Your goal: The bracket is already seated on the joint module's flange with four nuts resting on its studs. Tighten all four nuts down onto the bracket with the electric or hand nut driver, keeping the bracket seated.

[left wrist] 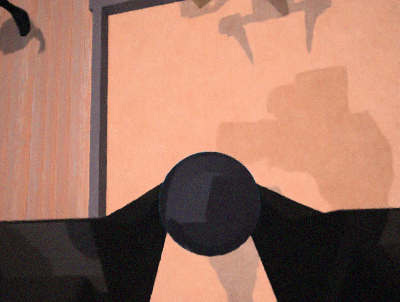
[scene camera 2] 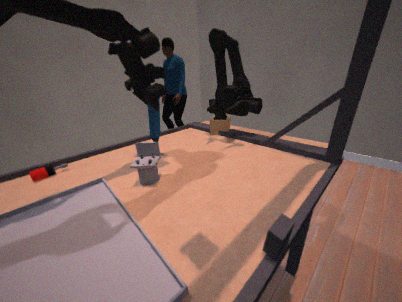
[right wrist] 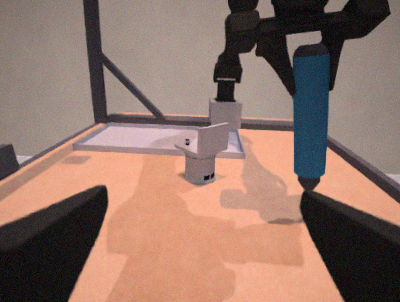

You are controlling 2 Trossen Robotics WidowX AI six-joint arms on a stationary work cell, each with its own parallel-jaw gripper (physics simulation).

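Seen in the pictures: left gripper, fingertip midpoint: (left wrist: 205, 184) (scene camera 2: 154, 109) (right wrist: 311, 92); right gripper, fingertip midpoint: (scene camera 2: 216, 110) (right wrist: 206, 197); left arm's base, origin of the base link: (right wrist: 225, 100); right arm's base, origin of the base link: (scene camera 2: 220, 118).
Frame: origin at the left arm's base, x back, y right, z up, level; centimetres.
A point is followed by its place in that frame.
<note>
The grey joint module (scene camera 2: 148, 175) {x -39.7, y 13.1, z -5.8 cm} (right wrist: 200, 169) {x -44.1, y 10.7, z -5.8 cm} stands upright on the table, with the light bracket (scene camera 2: 148, 149) {x -43.6, y 9.0, z 0.1 cm} (right wrist: 213, 139) {x -44.1, y 8.7, z -0.1 cm} seated on top. Small dark nuts show on the bracket in scene camera 2; one nut (right wrist: 187, 142) {x -41.5, y 13.1, z -1.6 cm} shows in the right wrist view. My left gripper (scene camera 2: 154, 106) {x -55.4, y -1.6, z 9.6 cm} (left wrist: 205, 184) {x -55.4, y -1.6, z 9.6 cm} (right wrist: 311, 92) {x -55.4, y -1.6, z 9.6 cm} is shut on the blue driver (scene camera 2: 154, 125) {x -53.7, y -1.0, z 3.9 cm} (left wrist: 210, 212) {x -54.9, y -0.7, z 15.0 cm} (right wrist: 311, 122) {x -56.9, y -1.4, z 6.3 cm}, which hangs upright, beyond the module in scene camera 2 and apart from it. Its lower tip is hidden in the right wrist view. My right gripper (right wrist: 206, 197) {x -74.4, y 12.5, z 6.8 cm} is open and empty, facing the module from a distance.
A grey tray (scene camera 2: 125, 270) {x -22.7, y 31.3, z -8.4 cm} (right wrist: 115, 137) {x -17.3, y 33.3, z -8.4 cm} lies near the module. A red-handled tool (scene camera 2: 39, 174) {x -20.1, y -18.3, z -6.6 cm} lies at the left of scene camera 2. A dark frame with an upright post (scene camera 2: 357, 75) {x -83.0, y 52.5, z 17.6 cm} (right wrist: 95, 75) {x 0.1, y 43.4, z 7.5 cm} borders the table. A person (scene camera 2: 174, 75) stands beyond the table.
</note>
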